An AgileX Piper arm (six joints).
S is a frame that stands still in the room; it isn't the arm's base.
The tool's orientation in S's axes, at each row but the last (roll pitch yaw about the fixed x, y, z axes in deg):
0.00 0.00 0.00
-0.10 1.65 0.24
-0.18 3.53 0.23
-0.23 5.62 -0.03
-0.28 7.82 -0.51
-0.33 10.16 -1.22
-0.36 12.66 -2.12
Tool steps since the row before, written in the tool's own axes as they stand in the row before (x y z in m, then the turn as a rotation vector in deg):
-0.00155 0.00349 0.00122 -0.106 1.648 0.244
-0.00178 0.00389 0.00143 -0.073 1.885 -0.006
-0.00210 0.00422 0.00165 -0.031 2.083 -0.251
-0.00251 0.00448 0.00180 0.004 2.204 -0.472
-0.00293 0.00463 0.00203 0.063 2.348 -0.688
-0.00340 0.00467 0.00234 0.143 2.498 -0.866
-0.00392 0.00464 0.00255 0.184 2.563 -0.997
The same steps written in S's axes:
-0.00155 0.00349 0.00122 -0.106 1.648 0.244
-0.00175 0.00389 0.00147 -0.081 1.885 -0.007
-0.00201 0.00422 0.00176 -0.055 2.082 -0.255
-0.00232 0.00449 0.00202 -0.042 2.202 -0.479
-0.00259 0.00466 0.00239 -0.012 2.345 -0.702
-0.00284 0.00474 0.00288 0.039 2.493 -0.892
-0.00310 0.00477 0.00332 0.052 2.557 -1.029

